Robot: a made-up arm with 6 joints.
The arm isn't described. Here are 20 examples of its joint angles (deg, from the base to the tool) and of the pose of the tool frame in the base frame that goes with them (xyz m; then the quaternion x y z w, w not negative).
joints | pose
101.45 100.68 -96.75 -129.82 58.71 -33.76 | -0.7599 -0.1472 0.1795 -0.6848 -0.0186 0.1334 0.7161
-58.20 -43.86 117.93 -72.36 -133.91 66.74 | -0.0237 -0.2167 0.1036 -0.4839 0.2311 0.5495 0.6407
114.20 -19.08 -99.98 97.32 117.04 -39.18 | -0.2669 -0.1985 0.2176 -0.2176 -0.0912 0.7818 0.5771
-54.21 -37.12 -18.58 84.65 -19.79 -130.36 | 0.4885 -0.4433 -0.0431 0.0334 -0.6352 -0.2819 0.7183
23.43 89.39 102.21 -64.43 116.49 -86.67 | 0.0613 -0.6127 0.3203 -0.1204 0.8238 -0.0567 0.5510
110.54 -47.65 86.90 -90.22 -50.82 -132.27 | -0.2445 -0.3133 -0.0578 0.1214 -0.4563 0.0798 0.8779
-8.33 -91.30 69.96 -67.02 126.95 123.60 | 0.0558 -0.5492 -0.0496 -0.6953 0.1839 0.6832 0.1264
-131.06 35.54 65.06 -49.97 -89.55 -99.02 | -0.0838 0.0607 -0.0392 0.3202 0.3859 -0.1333 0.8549
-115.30 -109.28 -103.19 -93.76 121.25 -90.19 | 0.4317 0.5477 0.1590 -0.6839 0.2465 0.6673 0.1620
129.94 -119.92 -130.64 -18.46 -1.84 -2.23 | -0.0525 0.5271 -0.2347 -0.0265 -0.1911 -0.8919 0.4091
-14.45 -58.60 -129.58 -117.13 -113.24 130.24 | 0.1081 -0.0689 0.1263 -0.0185 -0.9511 -0.1116 0.2873
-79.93 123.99 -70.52 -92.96 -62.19 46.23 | -0.0626 0.2376 0.1234 -0.4370 0.4319 0.0807 0.7848
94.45 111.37 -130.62 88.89 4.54 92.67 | -0.5966 -0.3421 0.2318 0.6487 0.3445 0.5801 0.3522
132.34 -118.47 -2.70 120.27 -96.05 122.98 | -0.7789 0.1858 -0.2408 -0.0777 -0.2403 0.7912 0.5570
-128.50 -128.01 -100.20 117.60 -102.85 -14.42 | 0.5762 0.9087 0.1573 -0.1856 0.4388 -0.7676 0.4287
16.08 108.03 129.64 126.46 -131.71 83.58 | 0.2519 -0.7593 0.3374 0.4150 0.0807 -0.8657 0.2681
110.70 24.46 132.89 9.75 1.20 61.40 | -0.6364 0.0215 0.4576 0.8089 0.1064 -0.1773 0.5503
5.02 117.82 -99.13 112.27 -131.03 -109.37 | -0.1757 -0.8145 -0.0972 0.3266 0.5158 -0.1592 0.7759
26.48 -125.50 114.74 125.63 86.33 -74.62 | 0.1315 -0.4393 0.0541 -0.2369 0.0381 0.8885 0.3911
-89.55 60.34 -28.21 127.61 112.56 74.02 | 0.1745 0.0728 0.2155 0.1505 0.1132 0.3013 0.9348
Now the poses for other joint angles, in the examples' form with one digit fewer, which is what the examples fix.
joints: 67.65 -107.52 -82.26 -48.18 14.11 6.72
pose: -0.521 0.128 0.185 0.510 -0.001 -0.470 0.721
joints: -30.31 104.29 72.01 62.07 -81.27 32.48
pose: 0.613 -0.823 -0.101 -0.483 -0.708 0.427 0.289
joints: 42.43 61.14 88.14 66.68 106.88 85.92
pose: 0.018 -0.451 0.269 0.508 0.714 -0.207 0.435
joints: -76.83 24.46 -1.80 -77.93 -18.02 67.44
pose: 0.175 -0.163 -0.236 0.649 -0.241 0.699 0.178
